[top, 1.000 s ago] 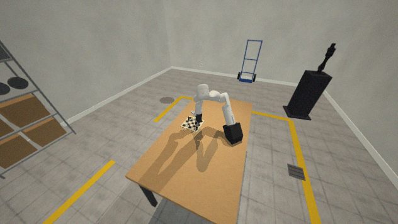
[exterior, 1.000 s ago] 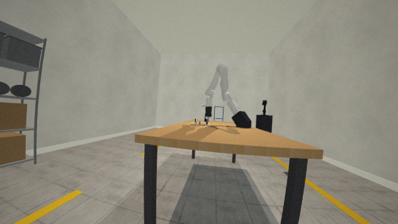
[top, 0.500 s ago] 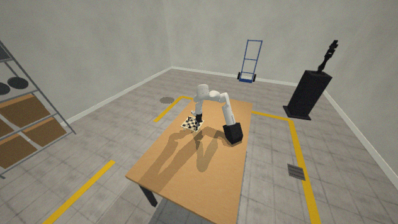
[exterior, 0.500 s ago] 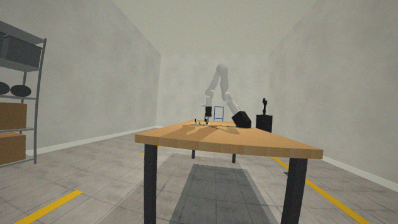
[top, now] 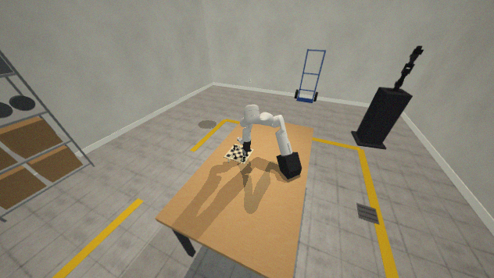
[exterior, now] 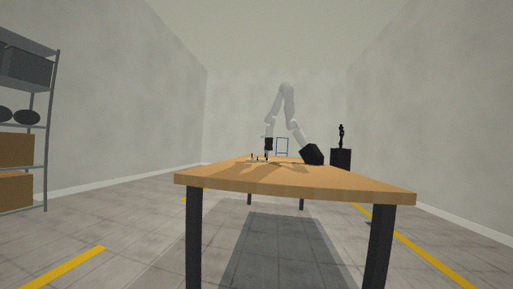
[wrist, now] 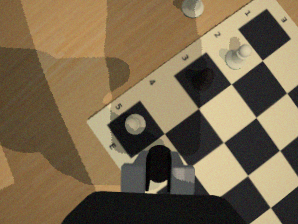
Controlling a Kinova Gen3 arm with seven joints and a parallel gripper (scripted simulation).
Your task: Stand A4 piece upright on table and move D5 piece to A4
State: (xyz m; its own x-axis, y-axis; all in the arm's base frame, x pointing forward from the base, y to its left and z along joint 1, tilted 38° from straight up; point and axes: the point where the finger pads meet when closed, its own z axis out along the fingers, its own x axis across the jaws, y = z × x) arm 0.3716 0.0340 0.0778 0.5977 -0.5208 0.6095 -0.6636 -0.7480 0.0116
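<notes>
The small chessboard is 7 cm ahead of my hand, 5 cm to the right of it and 5 cm below it. From my hand the other things lie so: black piece (13 cm ahead, 10 cm to the right, 2 cm below).
</notes>
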